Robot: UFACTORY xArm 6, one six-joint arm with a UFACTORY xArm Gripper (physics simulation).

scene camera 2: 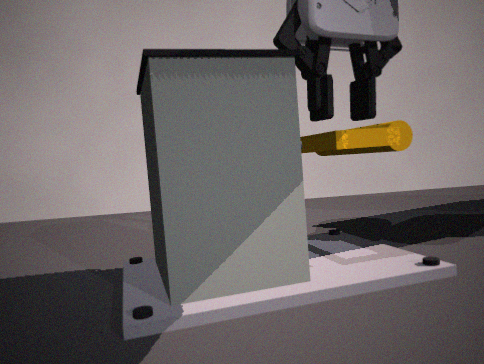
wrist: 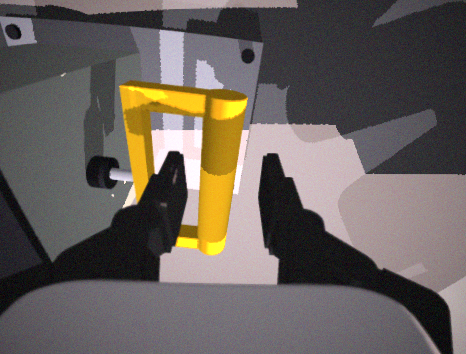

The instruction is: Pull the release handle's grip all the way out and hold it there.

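The yellow release handle is a rectangular loop that stands out from the side of the grey-green housing. Its thick round grip is the outer bar, and a short pale rod with a black collar joins the handle to the housing. My gripper is partly open and empty, pointing down. In the scene view its fingertips are a little above the handle, apart from it. In the wrist view the grip shows between the two fingers, nearer the left one.
The housing has a dark top cover that reaches close to the gripper's left side. It stands on a pale base plate with black bolts at its corners. Dark shadows lie on the surface behind.
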